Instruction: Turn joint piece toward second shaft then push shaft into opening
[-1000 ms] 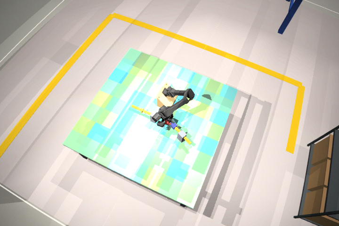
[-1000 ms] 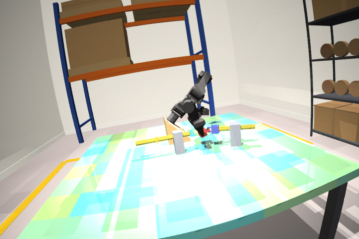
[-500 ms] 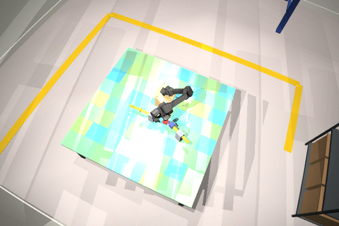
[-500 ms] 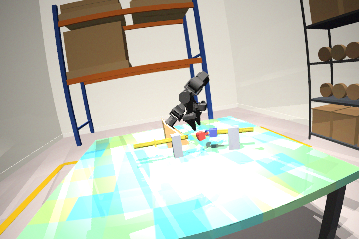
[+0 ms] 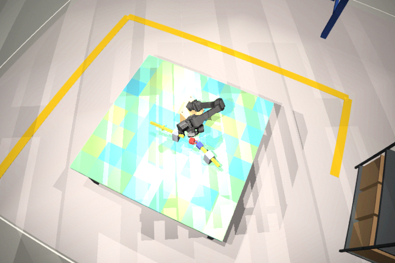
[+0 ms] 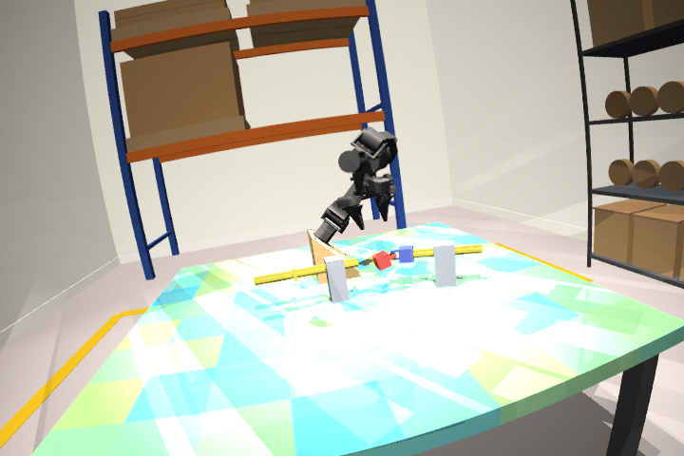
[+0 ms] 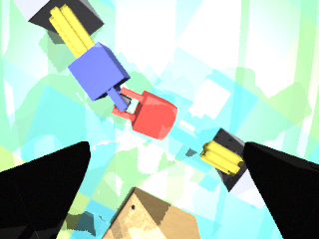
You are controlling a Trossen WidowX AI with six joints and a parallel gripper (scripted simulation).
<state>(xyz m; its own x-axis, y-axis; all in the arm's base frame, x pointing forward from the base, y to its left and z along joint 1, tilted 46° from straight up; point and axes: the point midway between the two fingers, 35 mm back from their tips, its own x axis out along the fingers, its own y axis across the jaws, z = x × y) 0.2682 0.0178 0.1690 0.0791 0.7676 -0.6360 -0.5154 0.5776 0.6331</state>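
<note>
Right now my gripper tip is 11 cm above the red joint piece, 2 cm to the right of it and 1 cm past it.
</note>
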